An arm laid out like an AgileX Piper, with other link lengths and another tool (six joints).
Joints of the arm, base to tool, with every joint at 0 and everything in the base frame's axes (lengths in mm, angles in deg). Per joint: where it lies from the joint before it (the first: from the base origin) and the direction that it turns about. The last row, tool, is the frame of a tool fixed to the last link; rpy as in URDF.
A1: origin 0.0 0.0 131.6 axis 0 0 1
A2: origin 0.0 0.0 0.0 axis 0 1 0
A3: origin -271.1 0.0 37.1 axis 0 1 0
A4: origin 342.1 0.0 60.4 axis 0.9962 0 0.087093
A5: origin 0.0 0.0 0.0 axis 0 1 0
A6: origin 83.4 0.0 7.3 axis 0.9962 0 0.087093
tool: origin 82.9 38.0 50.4 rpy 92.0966 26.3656 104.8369
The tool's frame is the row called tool.
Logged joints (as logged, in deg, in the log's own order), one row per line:
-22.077 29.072 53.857 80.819 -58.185 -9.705
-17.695 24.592 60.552 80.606 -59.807 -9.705
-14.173 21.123 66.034 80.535 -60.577 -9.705
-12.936 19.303 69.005 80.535 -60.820 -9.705
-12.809 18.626 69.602 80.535 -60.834 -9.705
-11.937 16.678 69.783 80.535 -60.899 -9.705
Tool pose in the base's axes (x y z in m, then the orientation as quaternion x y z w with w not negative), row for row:
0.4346 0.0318 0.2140 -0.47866 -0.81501 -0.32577 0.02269
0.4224 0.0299 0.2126 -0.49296 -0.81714 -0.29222 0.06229
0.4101 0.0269 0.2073 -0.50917 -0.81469 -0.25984 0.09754
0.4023 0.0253 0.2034 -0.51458 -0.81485 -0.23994 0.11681
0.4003 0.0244 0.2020 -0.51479 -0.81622 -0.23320 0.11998
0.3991 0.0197 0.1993 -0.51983 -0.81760 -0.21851 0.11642
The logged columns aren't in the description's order. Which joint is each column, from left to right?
Columns, left to right: A6, A4, A5, A2, A3, A1.
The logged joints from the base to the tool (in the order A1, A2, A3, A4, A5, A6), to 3 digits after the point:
-9.705 80.819 -58.185 29.072 53.857 -22.077
-9.705 80.606 -59.807 24.592 60.552 -17.695
-9.705 80.535 -60.577 21.123 66.034 -14.173
-9.705 80.535 -60.820 19.303 69.005 -12.936
-9.705 80.535 -60.834 18.626 69.602 -12.809
-9.705 80.535 -60.899 16.678 69.783 -11.937

